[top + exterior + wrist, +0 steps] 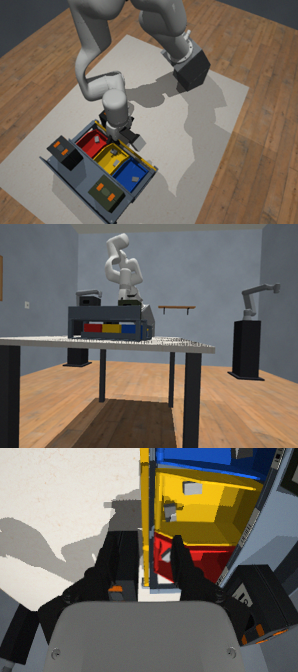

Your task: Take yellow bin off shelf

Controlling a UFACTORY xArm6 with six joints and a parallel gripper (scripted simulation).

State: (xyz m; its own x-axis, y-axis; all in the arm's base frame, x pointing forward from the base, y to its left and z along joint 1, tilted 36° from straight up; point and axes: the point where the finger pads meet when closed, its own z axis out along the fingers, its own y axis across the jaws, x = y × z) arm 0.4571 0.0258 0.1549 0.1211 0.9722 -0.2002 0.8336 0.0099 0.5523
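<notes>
Now: hand 10 cm above the thin yellow bar. Also, from my hand: red bin (9 cm ahead, 12 cm to the right, 12 cm below); then blue bin (12 cm ahead, 10 cm to the left, 12 cm below); then yellow open bin (10 cm ahead, 1 cm to the right, 12 cm below).
</notes>
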